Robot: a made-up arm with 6 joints.
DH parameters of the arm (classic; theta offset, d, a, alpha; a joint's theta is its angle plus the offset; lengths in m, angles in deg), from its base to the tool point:
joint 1: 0 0.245 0.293 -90
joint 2: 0 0.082 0.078 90
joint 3: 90 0.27 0.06 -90
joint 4: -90 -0.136 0.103 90
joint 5: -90 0.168 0.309 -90
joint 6: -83.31 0 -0.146 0
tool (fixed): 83.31 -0.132 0 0
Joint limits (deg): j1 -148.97..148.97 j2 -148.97..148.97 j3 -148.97..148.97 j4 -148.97..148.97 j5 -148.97..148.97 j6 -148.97..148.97
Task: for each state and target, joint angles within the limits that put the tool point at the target. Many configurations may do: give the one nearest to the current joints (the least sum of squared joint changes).
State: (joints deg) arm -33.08 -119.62 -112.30 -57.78 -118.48 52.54
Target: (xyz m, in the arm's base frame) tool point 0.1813 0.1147 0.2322
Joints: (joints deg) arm -26.06 -110.63 -120.32 -64.00 -134.43 74.38
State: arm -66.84 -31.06 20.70 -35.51 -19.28 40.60
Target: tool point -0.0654 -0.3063 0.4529
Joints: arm -111.82 -47.75 0.18 -19.17 -65.27 68.53
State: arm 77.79 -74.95 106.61 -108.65 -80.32 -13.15
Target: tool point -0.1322 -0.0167 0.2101
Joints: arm 68.44 -61.41 95.96 -103.09 -78.94 -2.42
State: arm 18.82 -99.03 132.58 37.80 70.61 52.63
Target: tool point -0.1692 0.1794 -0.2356
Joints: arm 35.55 -122.39 125.58 33.60 76.68 38.39
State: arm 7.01 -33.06 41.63 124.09 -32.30 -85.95
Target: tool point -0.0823 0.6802 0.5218
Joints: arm 7.14 -54.83 78.57 135.10 -0.71 -87.49
